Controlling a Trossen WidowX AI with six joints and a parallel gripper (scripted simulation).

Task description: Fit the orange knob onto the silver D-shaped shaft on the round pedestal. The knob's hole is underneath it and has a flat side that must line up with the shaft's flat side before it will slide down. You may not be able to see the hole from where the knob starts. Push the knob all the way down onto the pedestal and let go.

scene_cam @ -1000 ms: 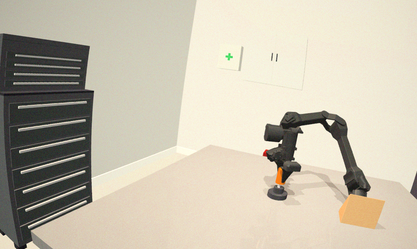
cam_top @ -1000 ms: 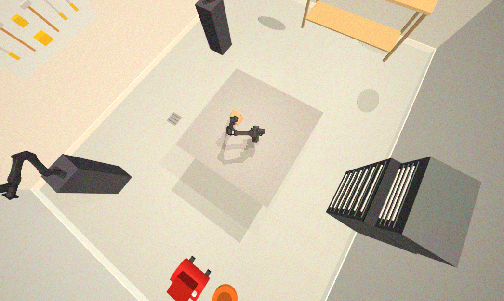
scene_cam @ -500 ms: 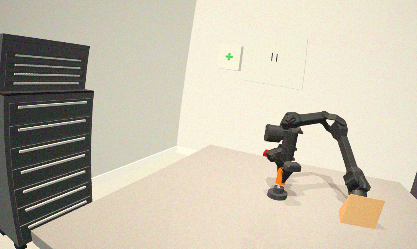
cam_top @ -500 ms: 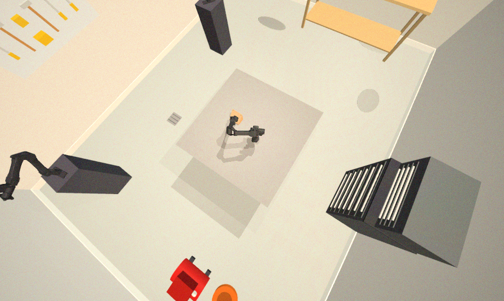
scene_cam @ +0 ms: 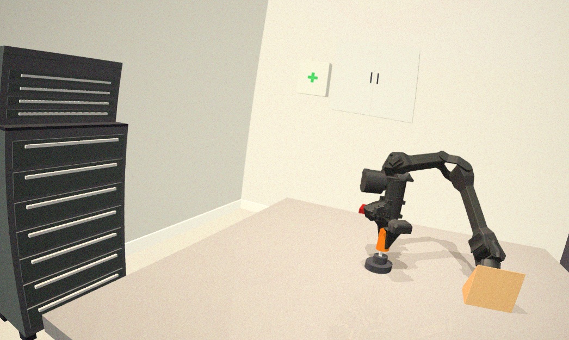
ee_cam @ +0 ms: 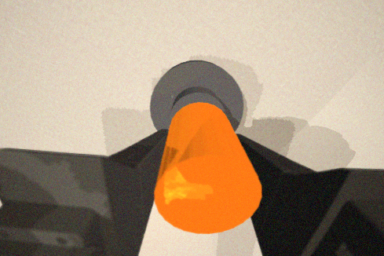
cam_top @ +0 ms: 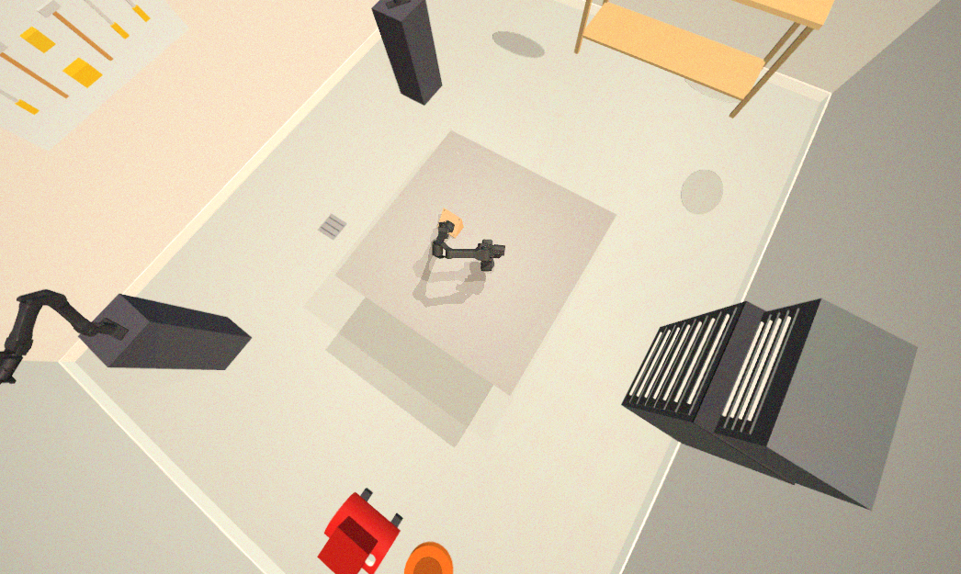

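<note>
Right now my gripper tip is 4 cm above the dark round pedestal. Round my gripper tip: orange knob: 3 cm above.
</note>
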